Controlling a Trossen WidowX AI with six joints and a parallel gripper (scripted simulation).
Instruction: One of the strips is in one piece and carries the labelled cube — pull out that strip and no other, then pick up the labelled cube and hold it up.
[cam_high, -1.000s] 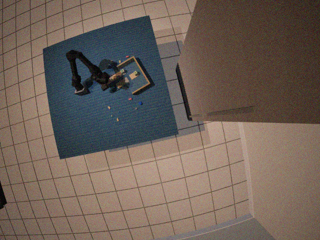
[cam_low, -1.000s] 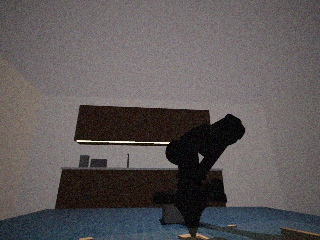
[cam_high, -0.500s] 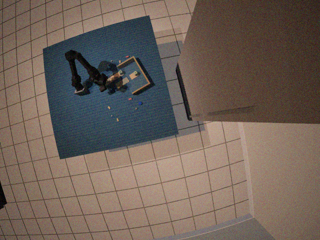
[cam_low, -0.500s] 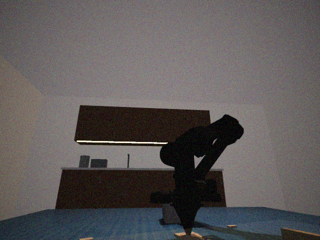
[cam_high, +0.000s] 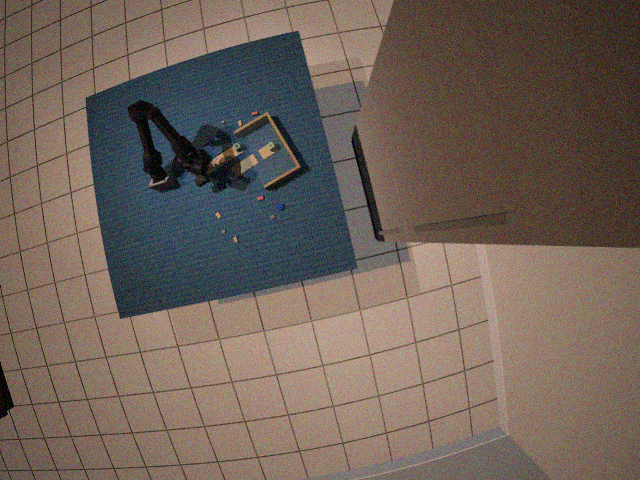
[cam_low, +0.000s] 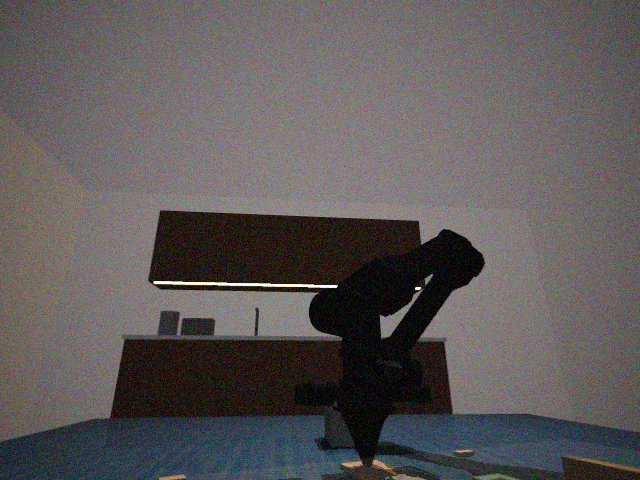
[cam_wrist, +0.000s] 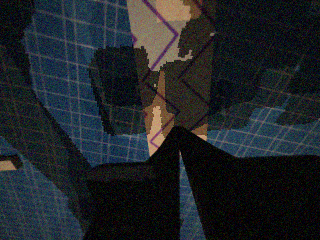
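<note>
Now: gripper tip 10 cm short of the strip and 3 cm to the right of it.
</note>
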